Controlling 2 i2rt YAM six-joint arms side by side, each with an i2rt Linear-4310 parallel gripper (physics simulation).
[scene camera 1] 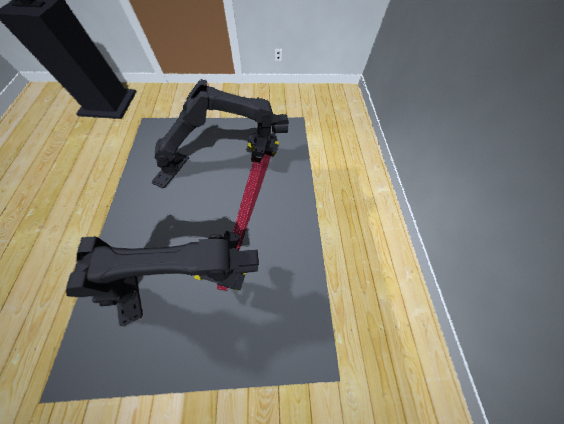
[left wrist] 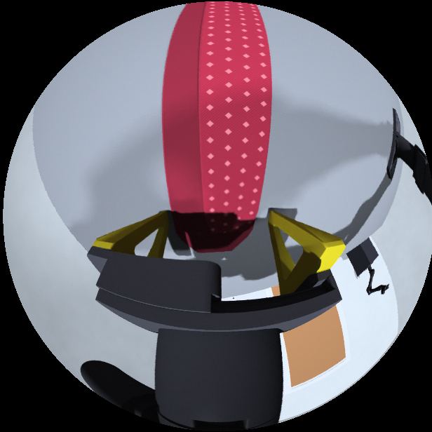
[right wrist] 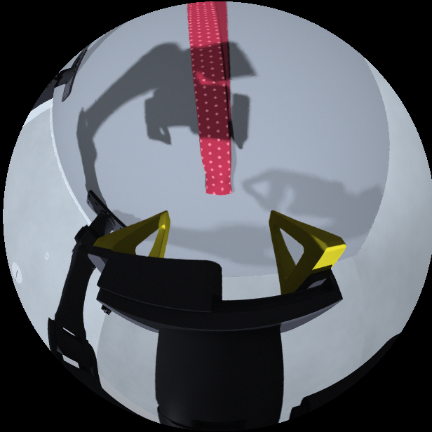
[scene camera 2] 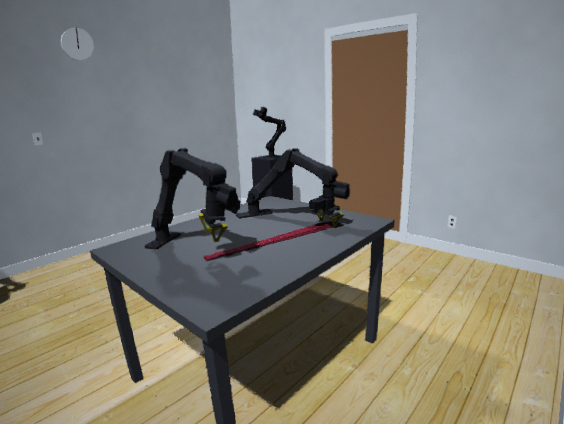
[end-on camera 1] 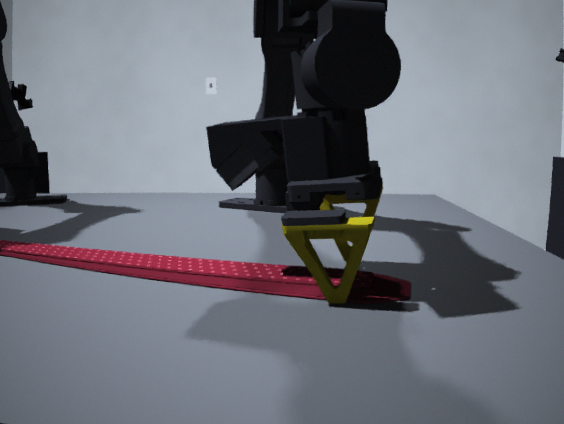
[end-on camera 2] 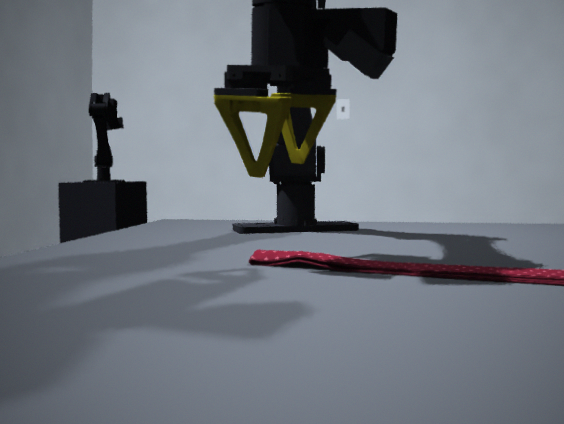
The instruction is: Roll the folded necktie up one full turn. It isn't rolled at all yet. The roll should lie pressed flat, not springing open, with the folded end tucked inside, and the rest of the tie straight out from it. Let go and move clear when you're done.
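The red dotted necktie point(scene camera 1: 247, 205) point(scene camera 2: 280, 240) point(end-on camera 1: 200, 272) point(end-on camera 2: 280, 257) point(left wrist: 230, 125) point(right wrist: 217, 155) lies long and flat on the table, unrolled. In the left wrist view a dotted layer lies over a plain red one, and the wide end is in shadow. My left gripper point(scene camera 1: 263, 150) point(scene camera 2: 328, 223) point(end-on camera 1: 344, 282) point(left wrist: 218, 216) is open, low at the table, its fingers on either side of the tie near that wide end. My right gripper point(scene camera 1: 221, 280) point(scene camera 2: 212, 235) point(end-on camera 2: 278, 169) point(right wrist: 219, 215) is open and empty, above the table near the narrower folded end.
The dark table point(scene camera 1: 125, 360) point(scene camera 2: 150, 270) bears both arm bases. Arm shadows fall across it and the tie. A small third arm point(scene camera 2: 280, 132) point(end-on camera 2: 102, 135) stands on a dark pedestal point(scene camera 1: 75, 55) point(end-on camera 2: 87, 210) off the table.
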